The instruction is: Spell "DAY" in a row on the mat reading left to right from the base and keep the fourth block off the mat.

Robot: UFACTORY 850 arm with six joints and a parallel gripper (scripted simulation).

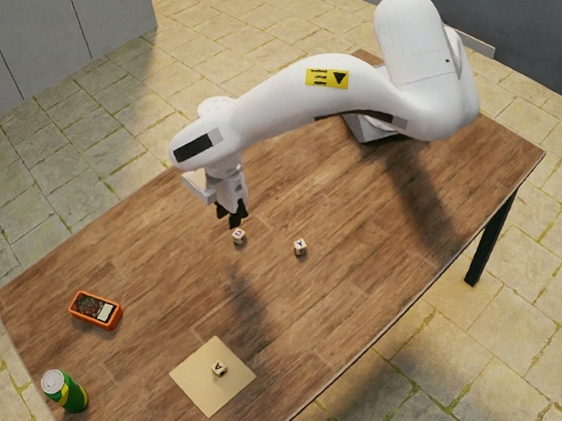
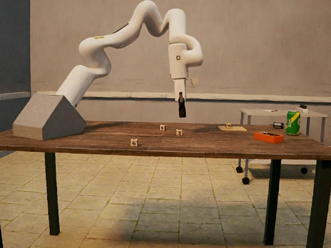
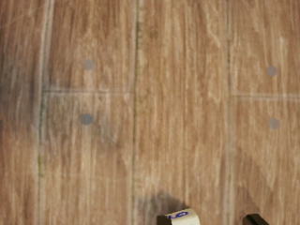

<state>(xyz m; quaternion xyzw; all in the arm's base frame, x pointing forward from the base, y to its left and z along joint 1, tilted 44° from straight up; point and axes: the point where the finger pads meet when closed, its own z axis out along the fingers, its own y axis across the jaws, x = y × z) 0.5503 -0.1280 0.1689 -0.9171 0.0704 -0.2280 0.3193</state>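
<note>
Right now the tan mat is 26 cm ahead of my hand, 25 cm to the left of it and 10 cm below it. The rest, counted from my hand: dark object: 53 cm ahead, 31 cm to the left, 9 cm below.
</note>
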